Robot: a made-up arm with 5 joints. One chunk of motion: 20 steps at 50 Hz.
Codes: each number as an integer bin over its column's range. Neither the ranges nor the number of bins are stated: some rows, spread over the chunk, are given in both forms.
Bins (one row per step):
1: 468 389 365 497 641
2: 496 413 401 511 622
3: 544 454 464 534 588
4: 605 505 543 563 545
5: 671 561 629 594 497
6: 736 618 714 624 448
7: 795 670 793 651 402
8: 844 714 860 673 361
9: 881 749 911 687 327
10: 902 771 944 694 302
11: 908 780 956 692 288
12: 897 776 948 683 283
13: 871 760 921 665 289
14: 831 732 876 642 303
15: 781 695 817 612 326
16: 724 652 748 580 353
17: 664 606 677 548 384
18: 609 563 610 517 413
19: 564 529 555 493 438
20: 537 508 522 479 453
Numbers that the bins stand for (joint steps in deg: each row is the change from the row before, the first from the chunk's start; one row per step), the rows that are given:
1: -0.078 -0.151 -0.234 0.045 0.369
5: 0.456 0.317 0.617 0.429 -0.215
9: 1.009 0.829 1.526 0.796 -0.904
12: 1.051 0.903 1.646 0.781 -1.083
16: 0.596 0.565 1.001 0.373 -0.799
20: 0.104 0.173 0.273 -0.026 -0.394
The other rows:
2: -0.004 -0.086 -0.117 0.100 0.292
3: 0.122 0.026 0.086 0.191 0.154
4: 0.283 0.165 0.340 0.306 -0.021
6: 0.628 0.473 0.891 0.547 -0.414
7: 0.783 0.614 1.146 0.654 -0.600
8: 0.912 0.734 1.362 0.741 -0.766
10: 1.065 0.889 1.633 0.824 -1.006
11: 1.080 0.914 1.671 0.816 -1.062
13: 0.983 0.859 1.559 0.709 -1.058
14: 0.878 0.783 1.414 0.618 -1.002
15: 0.746 0.682 1.223 0.500 -0.908
17: 0.438 0.440 0.772 0.247 -0.673
18: 0.293 0.323 0.556 0.124 -0.556
19: 0.175 0.230 0.379 0.029 -0.454

